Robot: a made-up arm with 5 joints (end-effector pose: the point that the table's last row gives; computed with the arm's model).
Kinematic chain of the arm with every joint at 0, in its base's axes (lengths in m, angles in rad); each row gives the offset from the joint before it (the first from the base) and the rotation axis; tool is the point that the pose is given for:
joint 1: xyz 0 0 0.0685 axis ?
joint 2: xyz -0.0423 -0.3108 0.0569 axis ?
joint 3: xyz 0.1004 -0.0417 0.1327 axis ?
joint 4: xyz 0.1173 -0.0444 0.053 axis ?
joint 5: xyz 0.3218 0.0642 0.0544 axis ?
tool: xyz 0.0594 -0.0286 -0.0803
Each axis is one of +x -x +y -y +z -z.
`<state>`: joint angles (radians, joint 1 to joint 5).
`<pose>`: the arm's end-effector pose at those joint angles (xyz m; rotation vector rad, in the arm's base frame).
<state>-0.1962 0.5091 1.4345 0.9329 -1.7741</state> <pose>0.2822 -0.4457 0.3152 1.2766 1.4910 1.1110</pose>
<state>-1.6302 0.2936 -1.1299 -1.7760 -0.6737</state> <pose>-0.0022 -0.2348 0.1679 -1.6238 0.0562 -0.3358</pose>
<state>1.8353 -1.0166 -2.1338 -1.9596 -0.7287</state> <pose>-0.0167 -0.4693 0.1400 -0.2436 -0.2262 -1.3488</pose>
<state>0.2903 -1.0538 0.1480 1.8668 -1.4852</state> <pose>0.1435 -0.6463 -0.0106 0.3088 1.8318 -2.4497</pose>
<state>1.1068 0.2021 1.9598 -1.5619 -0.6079</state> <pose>0.4525 -0.4659 0.2270 1.4347 -0.3438 0.6726</pose>
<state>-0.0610 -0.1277 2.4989 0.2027 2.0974</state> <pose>0.5268 -0.4060 0.0083 1.1315 -0.5899 -2.3133</pose>
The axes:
joint 1: +y
joint 2: -y
joint 3: +x
joint 4: -z
joint 5: -y

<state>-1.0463 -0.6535 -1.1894 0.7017 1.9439</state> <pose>0.2462 -0.2708 0.6730 -1.6730 -2.3019 0.4803</pose>
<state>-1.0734 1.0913 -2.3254 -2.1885 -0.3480</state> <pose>-0.0325 -0.4951 0.0668 -1.0155 0.7811 -0.6354</pose>
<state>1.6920 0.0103 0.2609 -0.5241 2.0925</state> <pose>0.3706 -0.2420 -0.4471 0.4198 -0.4675 -0.4081</pose>
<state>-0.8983 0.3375 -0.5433 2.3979 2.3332</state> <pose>-0.5115 -0.5029 0.2162 1.4500 0.7602 1.8803</pose>
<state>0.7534 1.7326 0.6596 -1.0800 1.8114</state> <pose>-0.1766 -0.2185 0.7064 -1.3961 2.5653 -1.0305</pose>
